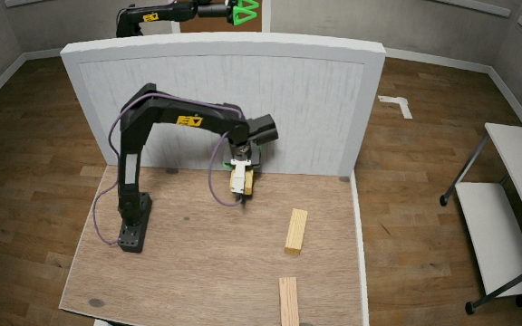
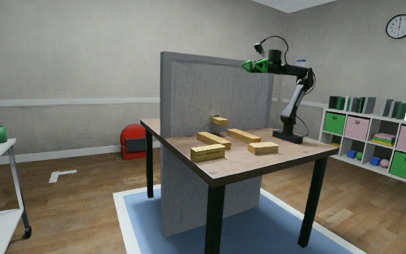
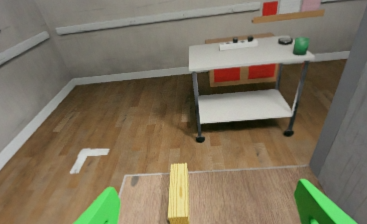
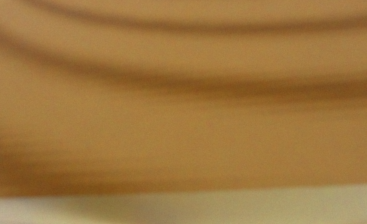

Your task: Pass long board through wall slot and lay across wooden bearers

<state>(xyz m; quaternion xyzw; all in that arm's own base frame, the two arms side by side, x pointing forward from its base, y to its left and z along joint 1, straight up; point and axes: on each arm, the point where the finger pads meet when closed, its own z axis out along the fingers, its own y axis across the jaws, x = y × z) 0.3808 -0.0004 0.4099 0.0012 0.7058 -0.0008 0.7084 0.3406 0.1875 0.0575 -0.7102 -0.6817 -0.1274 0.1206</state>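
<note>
Right now my right hand is 50 mm to the right of the long board.
</note>
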